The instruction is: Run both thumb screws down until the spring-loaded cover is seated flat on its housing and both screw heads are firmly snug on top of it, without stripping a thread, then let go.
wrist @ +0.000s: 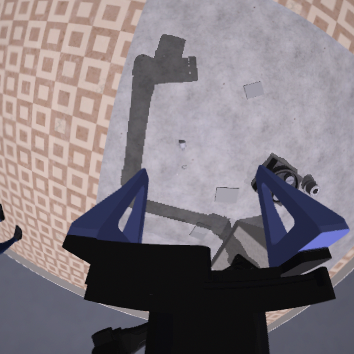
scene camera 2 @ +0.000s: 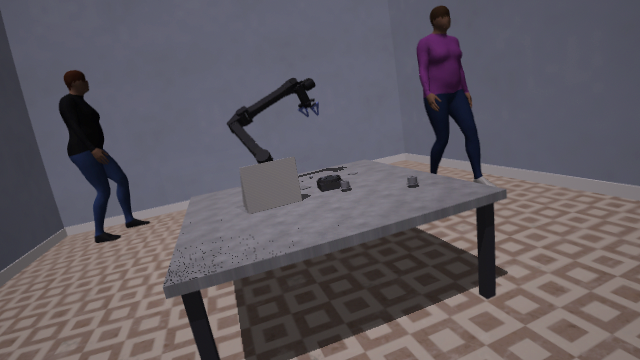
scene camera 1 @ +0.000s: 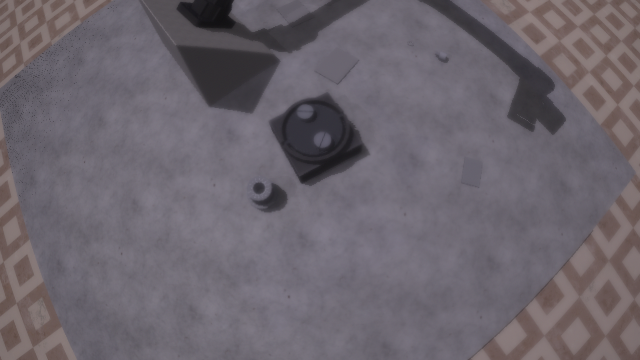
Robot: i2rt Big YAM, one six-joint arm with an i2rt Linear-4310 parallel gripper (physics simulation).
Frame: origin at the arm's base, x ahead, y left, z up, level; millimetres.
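Seen in the pictures: gripper, fingertip midpoint: (wrist: 201,171) (scene camera 2: 313,116); arm's base, link origin: (scene camera 2: 268,180) (scene camera 1: 204,18).
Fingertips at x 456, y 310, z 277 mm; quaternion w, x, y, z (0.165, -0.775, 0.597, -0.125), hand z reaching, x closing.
Pixels of each thing's top centre, then the offset from my fingertips to it. "spot": a spot on its surface instead.
- dark square housing, top centre: (scene camera 1: 313,127) (wrist: 281,186) (scene camera 2: 329,177) 118 mm back, 317 mm right, 338 mm down
- screw head, surface spot: (wrist: 290,179) spot: 84 mm back, 328 mm right, 329 mm down
- grey ridged cylinder, top centre: (scene camera 1: 259,188) (wrist: 315,190) (scene camera 2: 344,181) 105 mm back, 459 mm right, 345 mm down
- small bit, surface spot: (scene camera 1: 442,57) spot: 65 mm back, 21 mm left, 379 mm down
The dark square housing (scene camera 1: 301,168) (scene camera 2: 328,183) sits on the table. In scene camera 1 its round dark cover (scene camera 1: 312,126) lies inside a raised ring. Two pale slotted screw heads, one at the upper left (scene camera 1: 305,111) and one at the lower right (scene camera 1: 322,140), show on the cover. I cannot tell how far the cover or heads stand up. In the wrist view one screw head (wrist: 290,179) shows, and a finger hides part of the housing. My gripper (scene camera 2: 312,115) (wrist: 201,171) is open and empty, high above the table and away from the housing.
A grey ridged cylinder (scene camera 1: 261,194) (scene camera 2: 345,185) (wrist: 313,188) stands beside the housing; another (scene camera 2: 412,182) stands farther right. A pale slanted block (scene camera 1: 227,75) (scene camera 2: 272,185) stands near the arm's base. Thin flat plates (scene camera 1: 337,65) (scene camera 1: 471,172) and a small bit (scene camera 1: 442,57) lie around. Two people stand beyond the table.
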